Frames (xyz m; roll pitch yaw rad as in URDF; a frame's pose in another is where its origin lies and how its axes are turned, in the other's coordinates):
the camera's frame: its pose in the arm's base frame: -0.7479 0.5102 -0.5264 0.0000 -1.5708 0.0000
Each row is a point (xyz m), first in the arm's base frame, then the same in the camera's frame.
Working: the arm's base frame: its pose in the camera's frame: 0.5264 -0.5102 -0.7479 0.0000 1.5708 0.0000

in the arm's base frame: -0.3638 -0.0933 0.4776
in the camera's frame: 1.0040 -0.6035 -0.3841
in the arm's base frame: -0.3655 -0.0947 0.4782
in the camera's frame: 1.0046 -0.6049 -0.3824
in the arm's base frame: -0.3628 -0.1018 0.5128
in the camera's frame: 1.0392 -0.6120 -0.3851
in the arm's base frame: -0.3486 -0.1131 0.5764
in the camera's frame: 1.1028 -0.6233 -0.3993
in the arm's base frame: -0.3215 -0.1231 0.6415
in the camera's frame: 1.1679 -0.6333 -0.4264
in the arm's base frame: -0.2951 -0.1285 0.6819
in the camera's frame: 1.2083 -0.6387 -0.4528
